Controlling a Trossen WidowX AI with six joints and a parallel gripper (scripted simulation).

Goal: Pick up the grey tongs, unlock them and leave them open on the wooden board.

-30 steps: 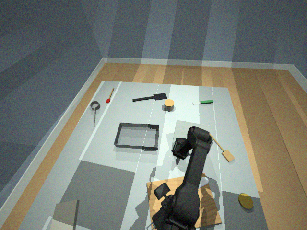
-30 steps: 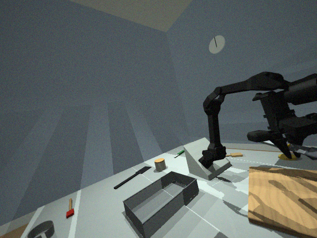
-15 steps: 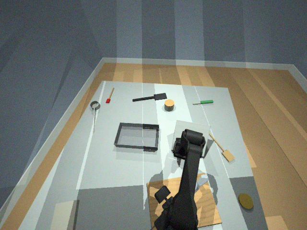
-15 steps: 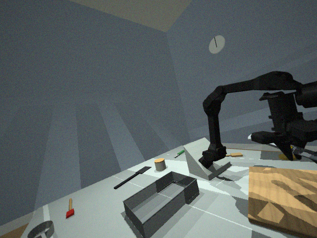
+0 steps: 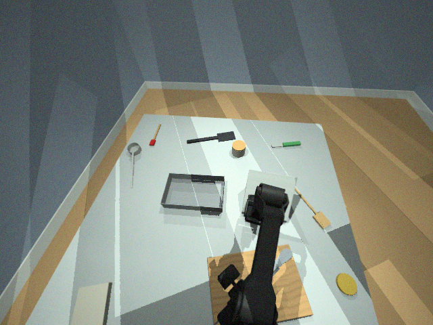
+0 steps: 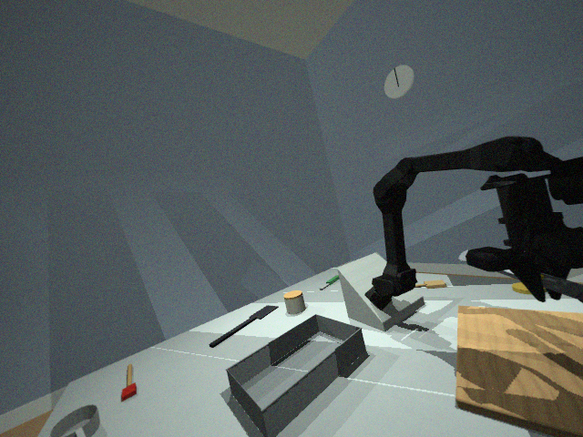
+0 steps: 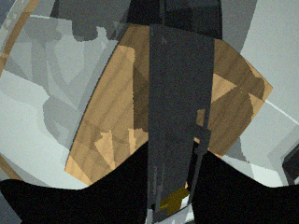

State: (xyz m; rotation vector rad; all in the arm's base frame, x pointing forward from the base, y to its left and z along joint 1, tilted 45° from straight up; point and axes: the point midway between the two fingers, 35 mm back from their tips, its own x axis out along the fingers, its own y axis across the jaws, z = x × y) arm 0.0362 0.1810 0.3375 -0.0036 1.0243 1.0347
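My gripper tip is 6 cm past the wooden board, 4 cm to the left of it and 14 cm above it. The rest, counted from my gripper tip: yellow disc (41 cm behind, 9 cm to the right, 14 cm below); yellow lock piece (1 cm behind, 1 cm to the right, 4 cm above); roasting tin (26 cm ahead, 41 cm to the right, 12 cm below).
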